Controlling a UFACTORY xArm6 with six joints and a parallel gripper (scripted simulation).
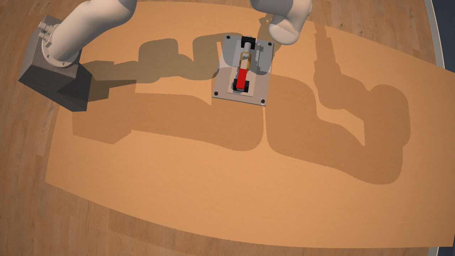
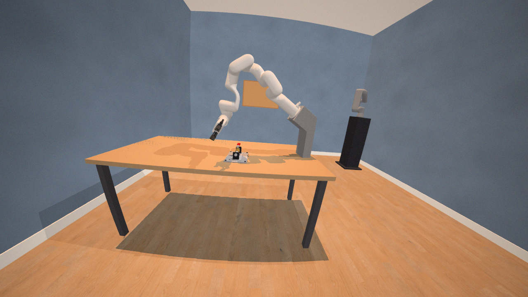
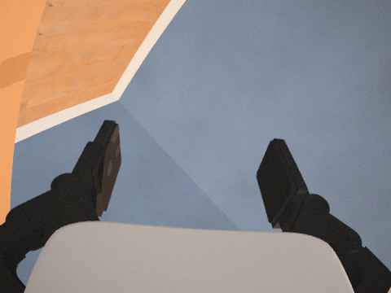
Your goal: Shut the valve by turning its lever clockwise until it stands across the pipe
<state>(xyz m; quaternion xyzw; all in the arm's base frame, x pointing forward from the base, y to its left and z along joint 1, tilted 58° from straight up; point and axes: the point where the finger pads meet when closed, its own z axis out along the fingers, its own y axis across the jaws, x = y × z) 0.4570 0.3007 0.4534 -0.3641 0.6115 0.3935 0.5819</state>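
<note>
Right now my hand is 11 cm past the lever, 25 cm to the left of it and 13 cm above it.
</note>
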